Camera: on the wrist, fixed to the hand. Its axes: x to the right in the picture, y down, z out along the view.
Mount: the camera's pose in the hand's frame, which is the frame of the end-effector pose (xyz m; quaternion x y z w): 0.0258 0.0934 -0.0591 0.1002 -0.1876 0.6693 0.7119
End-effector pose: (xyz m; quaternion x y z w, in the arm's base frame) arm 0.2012 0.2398 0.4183 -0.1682 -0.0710 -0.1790 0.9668
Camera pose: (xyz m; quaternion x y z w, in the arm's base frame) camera 0.2642 0.2929 0.3402 -0.1040 -0.1373 0.5583 0.8116
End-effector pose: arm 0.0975 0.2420 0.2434 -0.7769 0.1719 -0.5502 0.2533
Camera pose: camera 0.0516 0.1399 0.2245 -0.5159 0.5397 -0.0936 0.6587
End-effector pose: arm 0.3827 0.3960 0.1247 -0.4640 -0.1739 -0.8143 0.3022
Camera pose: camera 0.3953 0.2835 0.1171 -0.5692 0.0485 -0.2730 0.7740
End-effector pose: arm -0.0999 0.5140 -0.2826 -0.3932 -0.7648 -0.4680 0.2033
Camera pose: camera -0.0450 0.4964 -0.1848 -0.8593 -0.3663 -0.0467 0.3539
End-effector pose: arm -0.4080 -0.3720 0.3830 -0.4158 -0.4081 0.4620 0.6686
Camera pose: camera -0.3729 -0.3367 0.2810 -0.4155 -0.0914 0.8953 0.1319
